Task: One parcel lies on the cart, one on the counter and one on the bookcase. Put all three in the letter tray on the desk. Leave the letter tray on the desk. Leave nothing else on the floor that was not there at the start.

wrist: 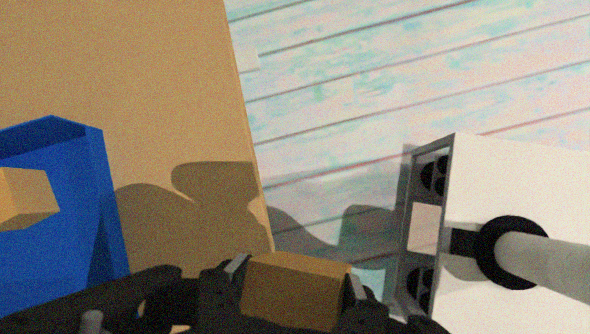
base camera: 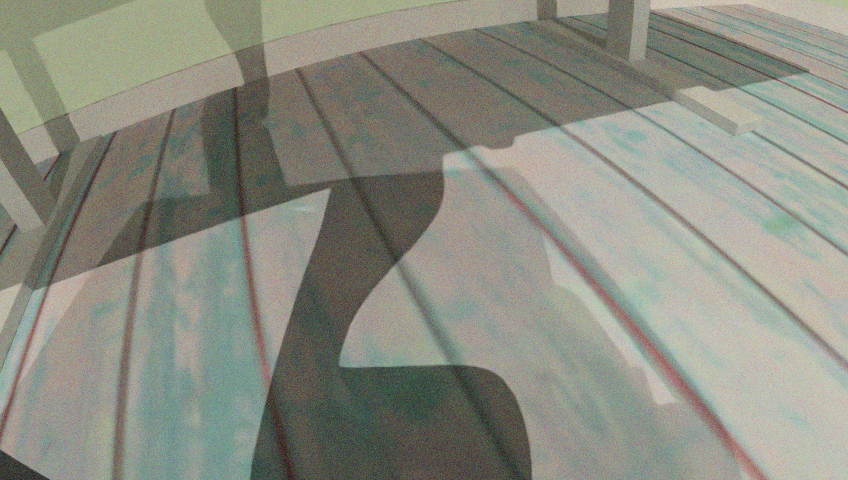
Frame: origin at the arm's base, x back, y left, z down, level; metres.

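Where they show: gripper, fingertip midpoint: (wrist: 295,280); arm's base, origin of the base link: (wrist: 515,252).
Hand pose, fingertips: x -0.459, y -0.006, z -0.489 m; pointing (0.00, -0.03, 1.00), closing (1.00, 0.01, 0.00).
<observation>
Each offset is from my fingertips to the top centre of the thing. "spot": to the spot under its first point. Level surfaces: height alone.
My gripper (wrist: 295,280) is shut on a brown box-shaped parcel {spot: dx +0.000, dy +0.001, dz -0.020 m} (wrist: 292,295) at the bottom of the wrist view. It holds the parcel above and near the right edge of the tan desk top {dz +0.165 m} (wrist: 150,75). The blue letter tray {spot: dx -0.289, dy +0.093, dz +0.163 m} (wrist: 55,270) lies on the desk at the left, to the left of the gripper and apart from it. A second tan parcel {spot: dx -0.312, dy +0.005, dz +0.133 m} (wrist: 30,195) is inside the tray, cut off by the view's left edge. The third parcel does not show in either view. The tray's left part is out of view.
The white mobile base (wrist: 515,175) with the arm's grey column stands at the right of the wrist view, beside the desk. In the base view, pale furniture legs (base camera: 627,29) (base camera: 23,190) stand at the upper right and left, with a floor bar (base camera: 720,110) at the right.
</observation>
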